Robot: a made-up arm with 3 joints. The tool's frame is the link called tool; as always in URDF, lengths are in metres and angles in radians. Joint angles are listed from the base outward. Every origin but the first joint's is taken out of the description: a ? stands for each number. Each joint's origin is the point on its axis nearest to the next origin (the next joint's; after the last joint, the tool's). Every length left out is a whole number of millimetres.
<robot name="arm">
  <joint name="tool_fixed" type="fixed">
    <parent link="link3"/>
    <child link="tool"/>
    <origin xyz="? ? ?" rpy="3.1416 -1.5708 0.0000"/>
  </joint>
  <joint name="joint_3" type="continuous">
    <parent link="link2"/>
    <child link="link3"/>
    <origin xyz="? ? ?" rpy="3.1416 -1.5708 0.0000"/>
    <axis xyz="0 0 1"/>
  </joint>
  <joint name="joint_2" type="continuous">
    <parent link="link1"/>
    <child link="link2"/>
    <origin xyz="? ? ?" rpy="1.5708 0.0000 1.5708"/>
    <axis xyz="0 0 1"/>
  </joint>
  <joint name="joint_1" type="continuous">
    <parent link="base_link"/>
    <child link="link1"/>
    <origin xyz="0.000 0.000 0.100" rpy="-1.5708 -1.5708 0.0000"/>
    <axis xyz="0 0 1"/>
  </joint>
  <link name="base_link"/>
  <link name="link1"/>
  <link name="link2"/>
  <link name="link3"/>
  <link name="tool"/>
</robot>
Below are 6 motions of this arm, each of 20 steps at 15 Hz.
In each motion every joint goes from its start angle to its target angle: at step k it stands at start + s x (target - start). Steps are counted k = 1, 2, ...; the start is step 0. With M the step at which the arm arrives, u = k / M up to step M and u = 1 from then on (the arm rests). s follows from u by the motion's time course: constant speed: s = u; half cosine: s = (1 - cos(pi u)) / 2; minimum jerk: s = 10 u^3 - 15 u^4 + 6 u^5.
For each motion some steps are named. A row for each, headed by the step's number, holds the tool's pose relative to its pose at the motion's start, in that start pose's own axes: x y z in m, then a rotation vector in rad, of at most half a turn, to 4 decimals.
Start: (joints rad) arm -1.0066 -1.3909 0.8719
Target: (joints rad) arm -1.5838 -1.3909 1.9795
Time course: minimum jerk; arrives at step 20
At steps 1, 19, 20:
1: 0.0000 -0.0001 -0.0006 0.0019 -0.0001 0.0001
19: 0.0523 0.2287 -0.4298 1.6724 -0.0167 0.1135
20: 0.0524 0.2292 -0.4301 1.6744 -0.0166 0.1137

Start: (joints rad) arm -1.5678 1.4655 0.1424
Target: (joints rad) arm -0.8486 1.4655 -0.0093
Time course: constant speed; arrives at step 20
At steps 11, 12, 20:
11: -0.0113 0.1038 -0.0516 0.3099 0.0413 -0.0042
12: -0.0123 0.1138 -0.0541 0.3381 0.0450 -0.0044
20: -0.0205 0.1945 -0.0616 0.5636 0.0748 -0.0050

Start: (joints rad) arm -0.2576 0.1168 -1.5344
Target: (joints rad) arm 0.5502 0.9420 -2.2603
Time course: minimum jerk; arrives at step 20
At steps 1, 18, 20:
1: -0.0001 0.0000 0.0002 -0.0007 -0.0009 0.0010
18: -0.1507 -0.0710 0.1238 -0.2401 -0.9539 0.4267
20: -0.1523 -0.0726 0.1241 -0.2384 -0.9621 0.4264

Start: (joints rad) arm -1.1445 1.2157 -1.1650
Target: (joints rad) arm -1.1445 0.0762 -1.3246
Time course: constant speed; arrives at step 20
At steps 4, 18, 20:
4: -0.0242 0.0004 0.0023 -0.0318 0.2108 -0.0866
18: -0.0839 0.0159 0.0390 -0.1308 0.9697 -0.3365
20: -0.0884 0.0191 0.0462 -0.1419 1.0805 -0.3653

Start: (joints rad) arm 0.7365 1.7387 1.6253
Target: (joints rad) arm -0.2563 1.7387 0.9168
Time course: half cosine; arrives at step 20
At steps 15, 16, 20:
15: -0.0452 0.3232 0.3506 -1.4391 0.0369 -0.1456
16: -0.0456 0.3511 0.3562 -1.5249 0.0421 -0.1547
20: -0.0456 0.4035 0.3614 -1.6855 0.0531 -0.1720

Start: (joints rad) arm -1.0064 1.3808 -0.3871
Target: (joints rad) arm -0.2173 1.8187 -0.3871
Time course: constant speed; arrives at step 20
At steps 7, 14, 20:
7: 0.0274 0.0647 -0.0094 0.2747 -0.0285 0.1528
14: 0.0520 0.1334 0.0022 0.5541 -0.0939 0.2843
20: 0.0714 0.1889 0.0304 0.7948 -0.1779 0.3754

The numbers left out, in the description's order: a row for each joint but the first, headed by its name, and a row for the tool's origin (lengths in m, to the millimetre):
tool: 0.060 0.190 0.000
joint_3: 0.030 -0.090 0.000
joint_2: -0.290 -0.100 0.000

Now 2 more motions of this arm.
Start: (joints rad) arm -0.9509 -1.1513 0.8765
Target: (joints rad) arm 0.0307 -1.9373 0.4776
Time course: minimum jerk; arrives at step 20
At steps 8, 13, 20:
8: -0.1074 0.0515 0.1738 -0.4248 -0.1179 -0.2369
13: -0.2181 0.2429 0.3470 -1.0525 -0.3188 -0.5002
20: -0.2527 0.3713 0.3853 -1.3855 -0.4488 -0.6026

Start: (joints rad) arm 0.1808 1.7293 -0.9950
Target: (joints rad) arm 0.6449 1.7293 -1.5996
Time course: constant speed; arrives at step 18
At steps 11, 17, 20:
11: 0.0038 0.0361 0.0920 -0.0894 -0.0170 -0.0413
17: 0.0056 0.0472 0.1447 -0.1380 -0.0197 -0.0658
20: 0.0058 0.0485 0.1535 -0.1461 -0.0196 -0.0700

